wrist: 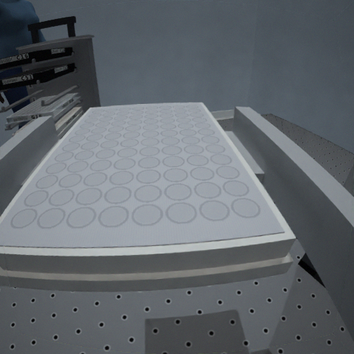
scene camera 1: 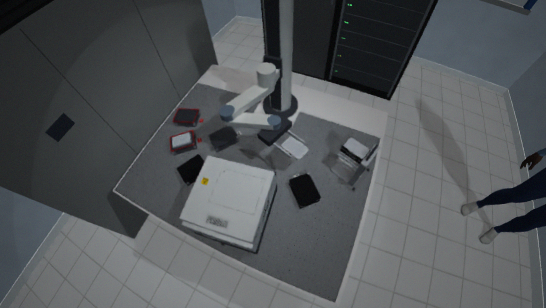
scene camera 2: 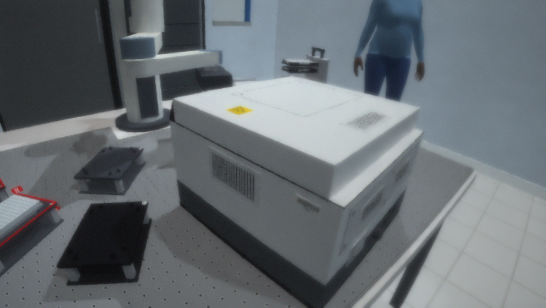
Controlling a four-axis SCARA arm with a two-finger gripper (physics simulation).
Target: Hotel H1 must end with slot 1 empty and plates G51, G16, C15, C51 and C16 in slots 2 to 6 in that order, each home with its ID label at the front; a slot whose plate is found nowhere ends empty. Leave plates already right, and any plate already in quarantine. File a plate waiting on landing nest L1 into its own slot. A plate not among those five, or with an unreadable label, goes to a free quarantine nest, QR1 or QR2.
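Frame: origin at the arm's base, x down, y left, z ahead, level; metres.
Seen in the pictures: gripper, fingertip midpoint: (scene camera 1: 298, 150); arm's base, link origin: (scene camera 1: 280, 105) (scene camera 2: 146, 121).
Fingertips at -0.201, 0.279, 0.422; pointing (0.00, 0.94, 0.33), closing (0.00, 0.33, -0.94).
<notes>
Offsets run from my fingertips to a thing's middle, as dx, dy, dz. "spot": to the spot under its first point.
My gripper (scene camera 1: 294, 148) (wrist: 143, 125) is shut on a white plate {+0.005, -0.022, -0.008} (scene camera 1: 298, 150) (wrist: 150, 170) with rings on top, held level above the table, apart from the hotel and to its left in scene camera 1. The plate end facing the wrist camera is blank; its far end is hidden. Hotel H1 {+0.041, +0.311, -0.077} (scene camera 1: 370, 153) (scene camera 2: 323, 68) (wrist: 88, 70) shows at the left of the wrist view. It holds black plate C16 (wrist: 37, 57) at the top, black plate C51 (wrist: 40, 76) below, bare rails under that, then light plate G16 (wrist: 42, 111). Lower slots are mostly hidden.
A large white instrument {+0.061, -0.196, +0.380} (scene camera 1: 230, 195) (scene camera 2: 295, 130) stands mid-table. Dark nests {spot: +0.138, -0.481, +0.015} (scene camera 1: 223, 138) {spot: +0.138, -0.543, +0.285} (scene camera 1: 192, 170) {spot: +0.138, +0.100, +0.143} (scene camera 1: 304, 190) stand around it. One red-edged nest {+0.160, -0.840, -0.054} (scene camera 1: 186, 116) looks unoccupied; another bears a white plate {+0.131, -0.735, +0.133} (scene camera 1: 182, 140) (scene camera 2: 17, 211). Nest names are unreadable. A person stands beyond the table.
</notes>
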